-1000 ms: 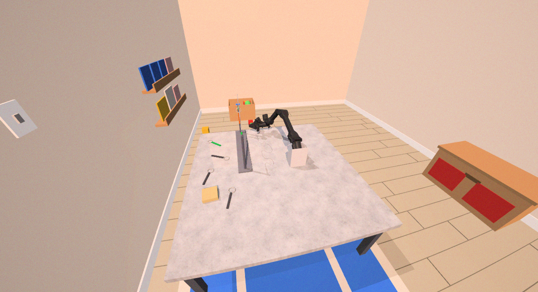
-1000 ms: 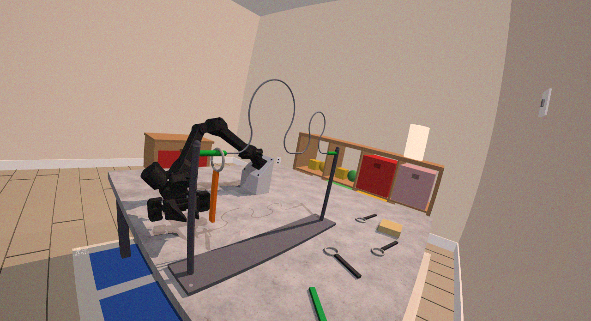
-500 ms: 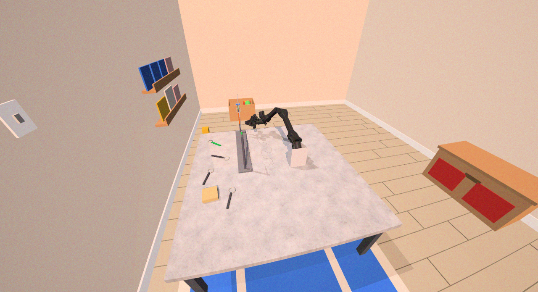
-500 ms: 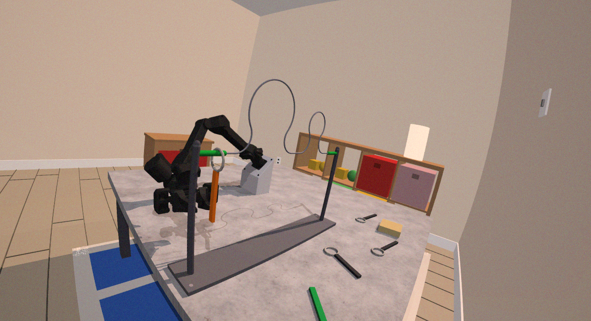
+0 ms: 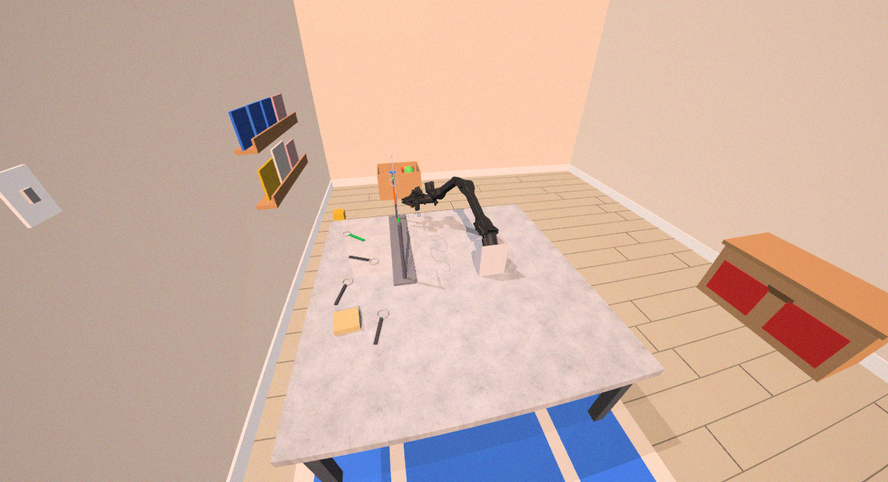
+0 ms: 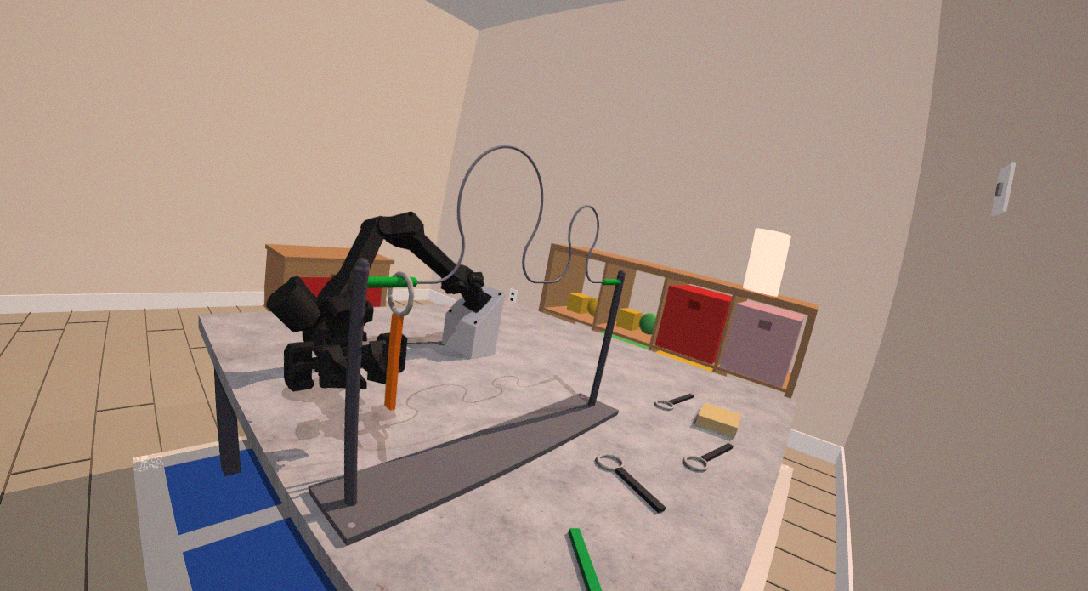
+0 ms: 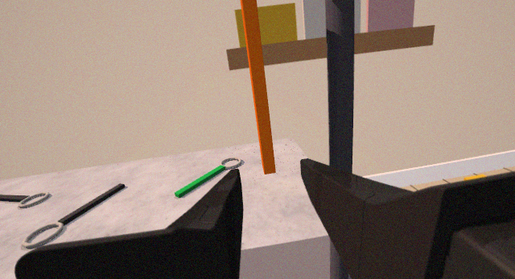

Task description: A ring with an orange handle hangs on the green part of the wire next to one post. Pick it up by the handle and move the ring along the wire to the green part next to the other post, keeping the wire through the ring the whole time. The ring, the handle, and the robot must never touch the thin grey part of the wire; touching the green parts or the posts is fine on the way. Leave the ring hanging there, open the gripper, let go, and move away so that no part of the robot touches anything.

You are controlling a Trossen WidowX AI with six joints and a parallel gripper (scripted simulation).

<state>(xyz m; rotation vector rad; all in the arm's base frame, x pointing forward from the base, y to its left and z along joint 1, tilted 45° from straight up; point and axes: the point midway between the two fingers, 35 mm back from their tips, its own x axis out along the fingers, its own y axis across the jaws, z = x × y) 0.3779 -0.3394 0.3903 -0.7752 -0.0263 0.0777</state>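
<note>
My gripper tip is 80 mm below the ring with orange handle and 40 mm short of it. From my gripper tip the other things lie so: green-handled ring (310 mm ahead, 150 mm below, 110 mm to the left); tan block (750 mm to the left, 250 mm ahead, 140 mm below).
</note>
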